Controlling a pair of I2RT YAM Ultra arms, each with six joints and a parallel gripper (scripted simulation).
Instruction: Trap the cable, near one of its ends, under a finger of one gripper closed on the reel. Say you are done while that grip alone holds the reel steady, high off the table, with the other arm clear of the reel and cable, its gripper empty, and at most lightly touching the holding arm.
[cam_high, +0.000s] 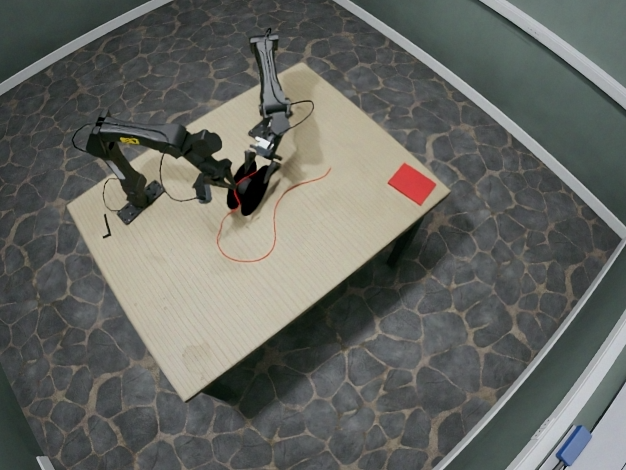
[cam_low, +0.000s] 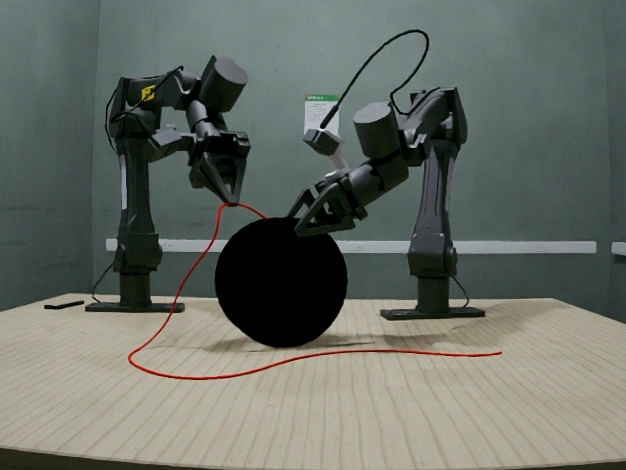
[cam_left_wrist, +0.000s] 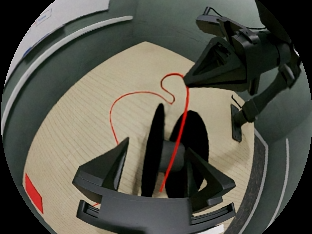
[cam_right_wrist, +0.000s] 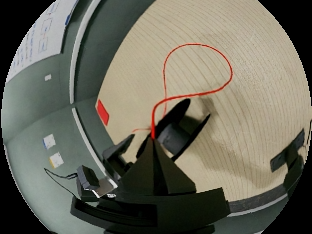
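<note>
Right now the black reel is 8 cm below my left hand, 2 cm to the right of it and 2 cm behind it. Round my left hand: flat red square: 50 cm to the left, 27 cm ahead, 16 cm below; then small black hex key: 52 cm to the right, 26 cm behind, 17 cm below.
Now: right hand 120 mm above the black reel, 70 mm to the right of it and 40 mm past it. Round my right hand: flat red square: 580 mm to the left, 260 mm ahead, 210 mm below; small black hex key: 430 mm to the right, 270 mm behind, 210 mm below.
</note>
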